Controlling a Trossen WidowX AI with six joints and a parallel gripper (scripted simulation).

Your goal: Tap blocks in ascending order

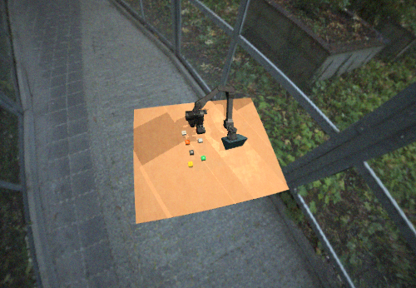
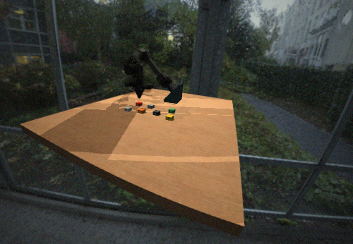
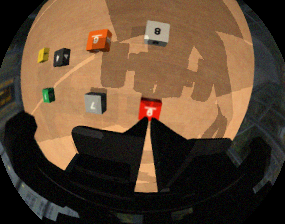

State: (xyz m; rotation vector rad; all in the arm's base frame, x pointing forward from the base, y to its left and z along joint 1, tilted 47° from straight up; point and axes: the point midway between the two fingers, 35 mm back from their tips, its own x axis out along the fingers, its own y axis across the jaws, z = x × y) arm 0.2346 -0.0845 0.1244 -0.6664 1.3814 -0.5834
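Now: gripper tip 4 cm above the red block. Also, from my gripper tip: grey block: 9 cm to the left, 4 cm below; then orange block: 10 cm ahead, 9 cm to the left, 4 cm below; then white block: 12 cm ahead, 4 cm below.
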